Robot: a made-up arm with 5 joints. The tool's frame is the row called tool. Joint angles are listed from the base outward. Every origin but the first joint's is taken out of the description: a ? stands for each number. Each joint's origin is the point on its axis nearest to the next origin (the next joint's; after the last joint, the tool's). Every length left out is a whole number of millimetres.
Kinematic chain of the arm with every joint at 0, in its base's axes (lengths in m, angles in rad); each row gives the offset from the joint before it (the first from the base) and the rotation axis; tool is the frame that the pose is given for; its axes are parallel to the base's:
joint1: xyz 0.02 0 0.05 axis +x
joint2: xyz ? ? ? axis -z
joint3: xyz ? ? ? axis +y
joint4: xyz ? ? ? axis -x
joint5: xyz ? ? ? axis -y
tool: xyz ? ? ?
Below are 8 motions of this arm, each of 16 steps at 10 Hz.
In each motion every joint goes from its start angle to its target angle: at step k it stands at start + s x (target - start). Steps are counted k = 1, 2, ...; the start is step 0. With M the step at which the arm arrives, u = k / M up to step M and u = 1 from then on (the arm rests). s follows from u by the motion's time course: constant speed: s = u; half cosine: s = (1 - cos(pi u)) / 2; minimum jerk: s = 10 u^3 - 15 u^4 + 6 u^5.
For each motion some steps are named. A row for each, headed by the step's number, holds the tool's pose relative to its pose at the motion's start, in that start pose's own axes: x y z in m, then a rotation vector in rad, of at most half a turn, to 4 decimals.
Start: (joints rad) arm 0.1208 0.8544 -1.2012 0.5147 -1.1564
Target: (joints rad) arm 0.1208 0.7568 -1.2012 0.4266 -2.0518
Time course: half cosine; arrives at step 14
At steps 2, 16:
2: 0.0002 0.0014 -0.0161 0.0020 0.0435 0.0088
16: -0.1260 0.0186 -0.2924 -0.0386 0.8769 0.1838

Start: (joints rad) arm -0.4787 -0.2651 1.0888 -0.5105 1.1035
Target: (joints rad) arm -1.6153 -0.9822 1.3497 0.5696 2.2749
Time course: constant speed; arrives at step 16
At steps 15, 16:
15: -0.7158 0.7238 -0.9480 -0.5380 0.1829 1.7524
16: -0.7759 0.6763 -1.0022 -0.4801 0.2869 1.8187

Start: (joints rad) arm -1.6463 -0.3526 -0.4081 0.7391 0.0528
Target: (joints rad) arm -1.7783 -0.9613 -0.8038 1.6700 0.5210
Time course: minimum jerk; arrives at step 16
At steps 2, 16:
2: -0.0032 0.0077 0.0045 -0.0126 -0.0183 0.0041
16: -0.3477 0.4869 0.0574 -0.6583 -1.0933 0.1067

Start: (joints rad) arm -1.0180 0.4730 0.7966 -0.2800 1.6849
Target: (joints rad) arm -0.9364 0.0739 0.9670 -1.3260 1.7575
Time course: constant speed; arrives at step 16
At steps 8, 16:
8: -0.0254 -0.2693 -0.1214 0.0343 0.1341 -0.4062
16: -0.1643 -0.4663 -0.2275 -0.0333 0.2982 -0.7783

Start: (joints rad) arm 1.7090 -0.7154 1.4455 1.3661 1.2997
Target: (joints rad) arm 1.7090 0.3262 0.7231 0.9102 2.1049
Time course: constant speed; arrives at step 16
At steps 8, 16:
8: -0.2521 -0.2785 0.0995 -0.3394 -0.3400 -0.7535
16: -0.4986 -0.2272 0.1801 -1.0213 -0.4392 -1.2569

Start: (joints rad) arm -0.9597 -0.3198 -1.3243 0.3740 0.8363
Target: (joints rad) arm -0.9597 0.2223 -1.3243 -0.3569 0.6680
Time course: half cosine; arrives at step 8
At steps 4, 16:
4: -0.0066 -0.1651 -0.0337 0.0256 0.0966 -0.1185
16: -0.0171 -0.3233 -0.0350 0.0597 0.1686 -0.2354

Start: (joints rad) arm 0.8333 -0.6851 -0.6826 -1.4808 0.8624
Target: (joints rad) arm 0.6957 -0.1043 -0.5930 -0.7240 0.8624
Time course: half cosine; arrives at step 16
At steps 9, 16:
9: -0.1407 0.4543 0.0493 -0.5918 -0.1941 0.4392
16: -0.2957 0.6636 -0.0834 -1.0183 -0.2994 0.7004

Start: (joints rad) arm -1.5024 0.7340 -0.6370 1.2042 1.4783
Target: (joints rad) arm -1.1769 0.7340 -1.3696 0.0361 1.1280
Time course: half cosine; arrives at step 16
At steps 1, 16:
1: 0.0000 -0.0072 -0.0010 -0.0039 0.0029 -0.0135
16: -0.5151 -0.4309 0.1275 -0.1440 -0.0229 -1.3472

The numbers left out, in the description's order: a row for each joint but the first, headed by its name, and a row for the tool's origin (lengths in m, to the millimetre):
joint2: 0 0.12 -0.05
joint3: 0.31 -0.08 0
joint4: -0.37 0 -0.09
joint5: 0 0 0.35
tool: 0.37 0 0.02

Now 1 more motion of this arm.
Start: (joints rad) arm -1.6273 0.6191 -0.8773 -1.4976 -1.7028
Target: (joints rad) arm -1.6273 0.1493 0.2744 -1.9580 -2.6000
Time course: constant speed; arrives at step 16
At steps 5, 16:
5: -0.0331 0.1702 -0.0977 0.2846 0.3898 0.3269
16: -0.3469 0.5224 0.0345 0.7462 1.0501 1.1802

